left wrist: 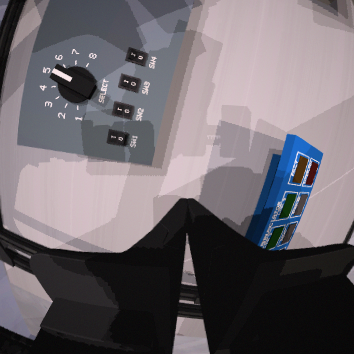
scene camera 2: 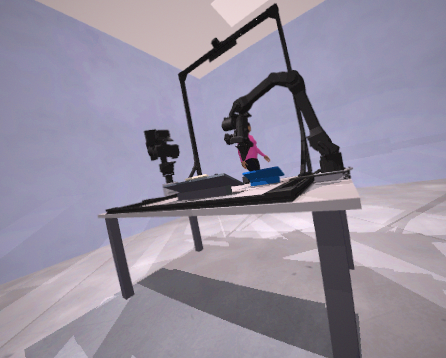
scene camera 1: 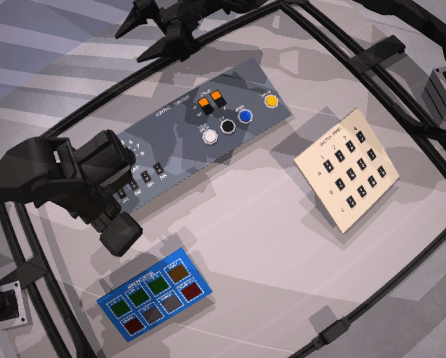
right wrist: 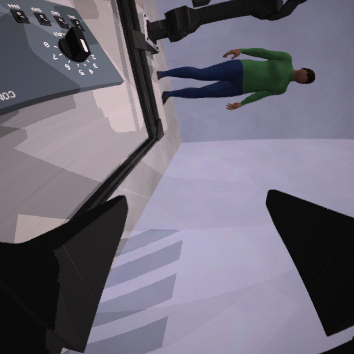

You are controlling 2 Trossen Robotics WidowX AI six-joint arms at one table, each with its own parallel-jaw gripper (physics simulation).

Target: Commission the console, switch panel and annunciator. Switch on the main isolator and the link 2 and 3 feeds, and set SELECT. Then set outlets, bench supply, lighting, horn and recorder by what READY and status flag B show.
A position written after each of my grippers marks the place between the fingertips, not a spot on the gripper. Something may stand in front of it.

My left gripper (scene camera 1: 114,215) is shut, with nothing in its grasp. My right gripper (scene camera 1: 126,49) is open, holding nothing. Also in view: an SELECT knob (left wrist: 75,83).
My left gripper also shows in the left wrist view (left wrist: 185,204). My right gripper is seen too in scene camera 2 (scene camera 2: 174,151) and in the right wrist view (right wrist: 197,199). The SELECT knob also shows in the right wrist view (right wrist: 74,46).
